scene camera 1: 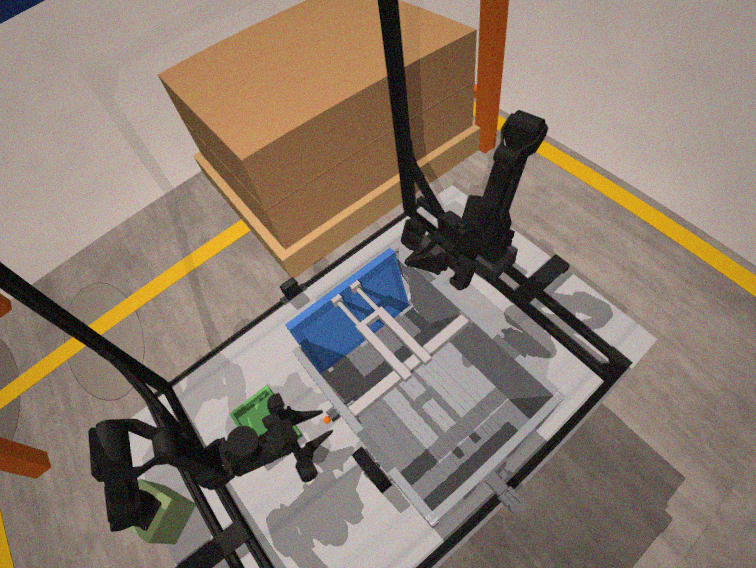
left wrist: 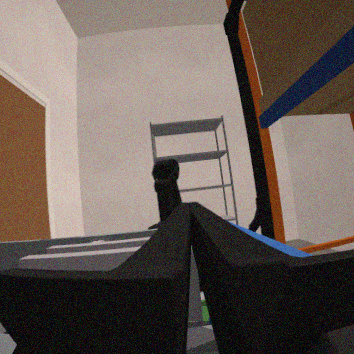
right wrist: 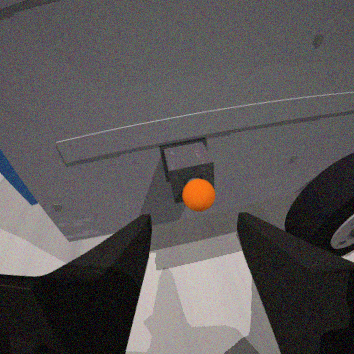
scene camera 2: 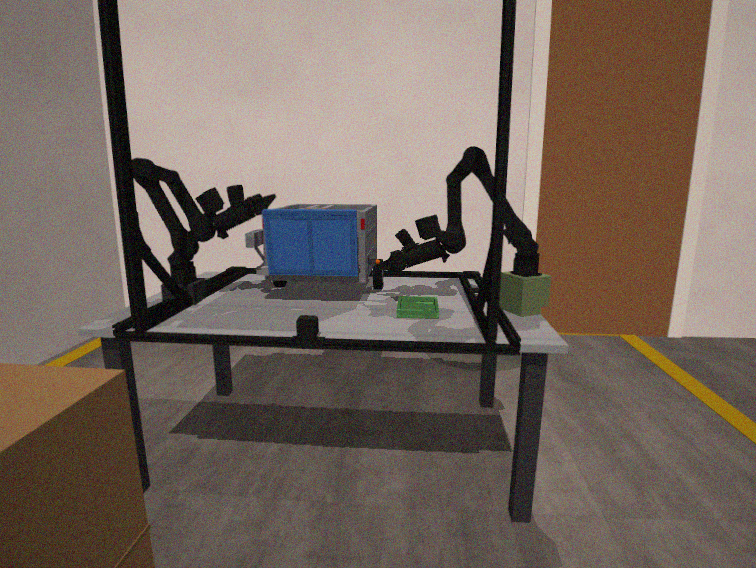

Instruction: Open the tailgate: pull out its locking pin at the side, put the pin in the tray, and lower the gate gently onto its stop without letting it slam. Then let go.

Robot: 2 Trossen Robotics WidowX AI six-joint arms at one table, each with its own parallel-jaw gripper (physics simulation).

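Places are measured from the left arm's base along level axes (x left, y down, z back), in millimetres.
Where they show: left gripper, fingertip midpoint: (scene camera 1: 405,262) (left wrist: 187,210) (scene camera 2: 275,195); right gripper, fingertip midpoint: (scene camera 1: 327,421) (right wrist: 194,221) (scene camera 2: 377,267); left arm's base at its link origin: (scene camera 1: 492,250) (scene camera 2: 183,281); right arm's base at its link origin: (scene camera 1: 143,509) (scene camera 2: 525,273).
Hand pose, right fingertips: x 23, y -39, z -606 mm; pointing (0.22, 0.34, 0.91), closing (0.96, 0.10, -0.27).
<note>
Each offset is from my right fingertips to the top centre of the thing. "*": to the spot under its first point.
The blue tailgate (scene camera 1: 330,345) (scene camera 2: 293,244) stands upright, closing the end of the grey truck bed. The locking pin's orange ball (scene camera 1: 326,419) (scene camera 2: 377,261) (right wrist: 199,195) sticks out of a dark block low on the bed's side; its shaft is hidden. My right gripper (scene camera 1: 326,423) (right wrist: 194,221) is partly open and empty, its fingertips either side of the ball, a little short of it in the right wrist view. My left gripper (scene camera 1: 407,260) (scene camera 2: 274,196) (left wrist: 187,210) is shut and empty, near the tailgate's top corner, apart from it. The green tray {dx -137, dy +79, dz -113 mm} (scene camera 1: 249,401) (scene camera 2: 418,315) lies beside the right gripper.
Two pale struts {* dx +44, dy -187, dz +157 mm} (scene camera 1: 383,348) reach from a crossbar over the bed to the tailgate's top. A black wheel {* dx +85, dy +23, dz -7 mm} (right wrist: 320,210) is beside the pin block. An olive box (scene camera 1: 177,513) (scene camera 2: 534,296) stands by the right arm's base. Black frame posts rise at the table's sides.
</note>
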